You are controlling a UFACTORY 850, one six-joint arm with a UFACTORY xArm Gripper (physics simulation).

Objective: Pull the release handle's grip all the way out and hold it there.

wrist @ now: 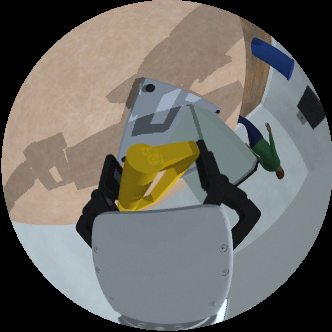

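The release handle's yellow grip (132, 177) is a triangular loop with a thick rounded end, in the middle of the wrist view. My gripper (154, 154) stands wide and is shut on the yellow grip, with one black finger at its left side and the other at its right end. The handle's grey-green housing (222, 145) stands behind and to the right of the grip. It sits on a grey base plate (136, 112) with dark bolt heads at its corners. A small part of a grey rod shows behind the grip. The grip's lower end is partly hidden by the gripper body.
The tan table top (65, 85) carries shadows of the arm and gripper. Its wooden edge (255, 75) is at the upper right. Beyond it are a blue cylinder (272, 57), a person in a green shirt (267, 154) and a dark panel (311, 107).
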